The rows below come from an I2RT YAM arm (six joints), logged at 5 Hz.
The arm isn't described. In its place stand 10 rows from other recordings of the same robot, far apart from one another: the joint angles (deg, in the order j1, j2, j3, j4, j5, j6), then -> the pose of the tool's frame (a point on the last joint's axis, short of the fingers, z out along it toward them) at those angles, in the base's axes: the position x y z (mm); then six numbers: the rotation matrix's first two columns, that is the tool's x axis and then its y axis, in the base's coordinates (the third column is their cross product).
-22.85 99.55 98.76 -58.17 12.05 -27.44 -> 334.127 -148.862 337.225 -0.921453 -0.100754 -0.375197 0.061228 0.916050 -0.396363
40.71 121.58 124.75 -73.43 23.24 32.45 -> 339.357 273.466 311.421 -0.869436 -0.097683 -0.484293 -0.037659 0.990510 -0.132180
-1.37 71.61 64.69 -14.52 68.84 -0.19 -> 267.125 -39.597 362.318 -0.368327 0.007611 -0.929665 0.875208 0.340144 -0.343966
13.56 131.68 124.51 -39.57 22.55 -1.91 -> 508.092 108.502 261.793 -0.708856 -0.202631 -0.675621 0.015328 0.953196 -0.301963
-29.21 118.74 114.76 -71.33 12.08 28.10 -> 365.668 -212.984 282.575 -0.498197 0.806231 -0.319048 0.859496 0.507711 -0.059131
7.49 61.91 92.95 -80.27 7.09 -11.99 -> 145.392 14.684 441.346 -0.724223 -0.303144 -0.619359 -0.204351 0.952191 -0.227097
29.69 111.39 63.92 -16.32 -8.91 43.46 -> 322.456 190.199 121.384 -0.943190 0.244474 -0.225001 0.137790 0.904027 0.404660
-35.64 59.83 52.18 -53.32 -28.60 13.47 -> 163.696 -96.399 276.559 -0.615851 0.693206 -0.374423 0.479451 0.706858 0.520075
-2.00 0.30 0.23 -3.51 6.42 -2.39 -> 110.032 -7.825 167.755 -0.068447 -0.039075 -0.996889 0.143481 0.988459 -0.048596
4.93 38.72 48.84 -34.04 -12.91 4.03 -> 142.816 20.303 336.679 -0.423149 0.032257 -0.905486 -0.258142 0.953656 0.154607
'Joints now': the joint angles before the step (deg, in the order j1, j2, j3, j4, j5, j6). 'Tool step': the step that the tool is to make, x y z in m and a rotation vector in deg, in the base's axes. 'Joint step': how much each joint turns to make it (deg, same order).
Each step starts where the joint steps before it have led.
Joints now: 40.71, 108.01, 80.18, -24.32, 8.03, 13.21
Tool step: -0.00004, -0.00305, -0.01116, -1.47, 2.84, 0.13
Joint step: -0.40, 1.00, -0.43, -1.68, -0.90, 0.01
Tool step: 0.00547, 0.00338, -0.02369, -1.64, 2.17, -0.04
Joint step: -0.15, 3.57, 0.00, 0.85, -0.18, -0.01
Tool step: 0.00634, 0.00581, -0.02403, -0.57, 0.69, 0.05
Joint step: 0.05, 3.84, 0.00, 2.95, -0.01, 0.00
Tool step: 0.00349, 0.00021, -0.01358, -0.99, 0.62, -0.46
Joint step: -0.25, 2.03, -0.01, 0.93, 0.42, 0.00
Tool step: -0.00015, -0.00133, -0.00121, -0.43, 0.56, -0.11
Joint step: -0.13, 0.09, 0.01, -0.62, -0.03, 0.00
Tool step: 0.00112, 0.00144, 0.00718, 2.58, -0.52, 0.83
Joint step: -0.10, -0.81, 0.08, 1.16, -1.90, 0.03
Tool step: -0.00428, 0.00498, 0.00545, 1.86, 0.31, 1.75
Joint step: 0.72, -0.74, 0.00, 0.22, -1.92, -0.02
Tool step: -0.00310, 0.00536, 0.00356, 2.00, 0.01, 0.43
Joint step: 0.72, -0.37, 0.00, 0.87, -1.12, 1.07
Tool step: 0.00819, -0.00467, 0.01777, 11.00, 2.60, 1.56
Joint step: -2.01, -1.90, 0.00, 3.36, -10.24, 3.08
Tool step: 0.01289, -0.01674, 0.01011, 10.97, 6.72, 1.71
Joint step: -3.85, -0.94, 0.00, 1.39, -13.38, 4.11
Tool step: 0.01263, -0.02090, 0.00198, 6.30, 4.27, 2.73
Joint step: -3.98, 0.00, 0.00, -0.14, -10.14, -0.05
